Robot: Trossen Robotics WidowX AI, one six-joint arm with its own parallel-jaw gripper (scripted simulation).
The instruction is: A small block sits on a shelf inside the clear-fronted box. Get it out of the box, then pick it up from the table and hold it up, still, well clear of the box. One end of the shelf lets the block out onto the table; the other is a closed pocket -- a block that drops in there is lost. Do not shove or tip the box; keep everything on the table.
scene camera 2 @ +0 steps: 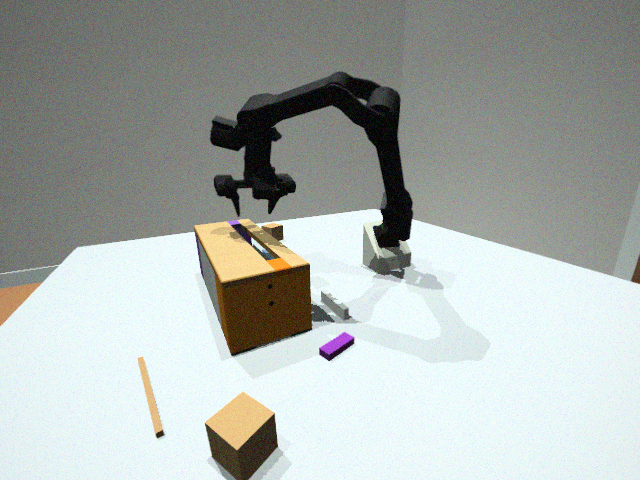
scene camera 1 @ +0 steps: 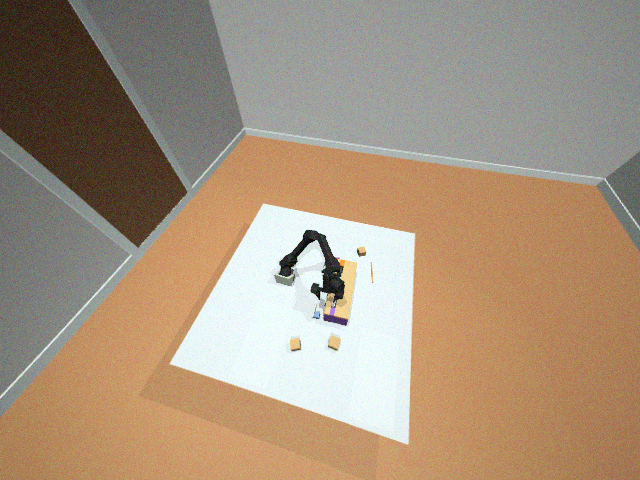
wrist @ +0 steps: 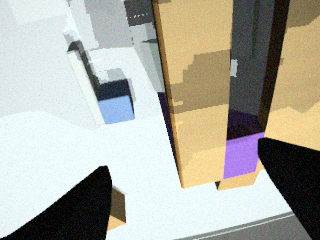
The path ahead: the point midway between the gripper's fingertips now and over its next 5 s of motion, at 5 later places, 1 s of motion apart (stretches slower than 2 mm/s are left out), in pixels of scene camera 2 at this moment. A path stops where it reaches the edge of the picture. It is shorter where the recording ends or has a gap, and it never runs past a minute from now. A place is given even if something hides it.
My gripper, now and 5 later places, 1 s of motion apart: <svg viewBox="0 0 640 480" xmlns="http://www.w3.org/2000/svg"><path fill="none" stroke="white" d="M254 214L257 210L261 205L264 243L264 257L265 231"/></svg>
